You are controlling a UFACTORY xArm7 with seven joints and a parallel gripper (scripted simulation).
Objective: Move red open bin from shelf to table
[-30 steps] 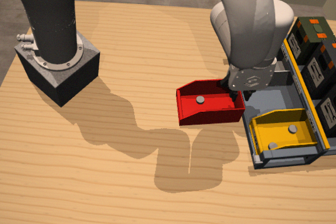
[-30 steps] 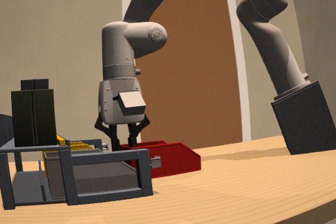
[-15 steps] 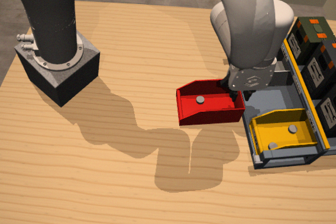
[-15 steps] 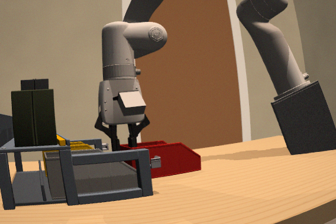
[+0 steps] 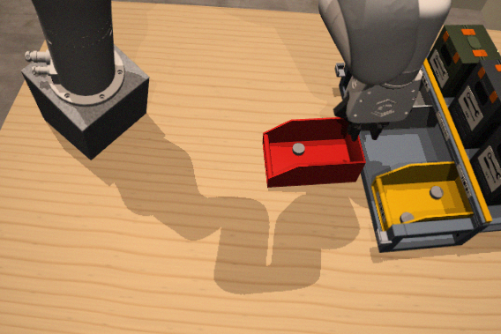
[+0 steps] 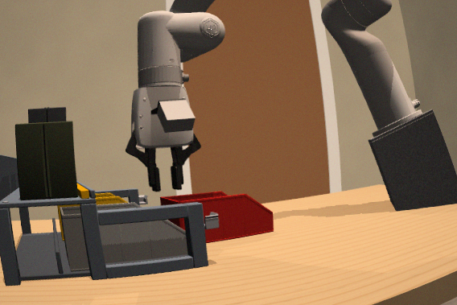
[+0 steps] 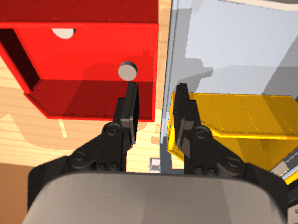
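Now: the red open bin 80 mm behind my hand, 70 mm below it and 10 mm to the left of it. From my hand the other things lie so: dark box: 220 mm ahead, 100 mm to the left, 40 mm above; yellow open bin: 120 mm to the right, 100 mm ahead, 70 mm below.
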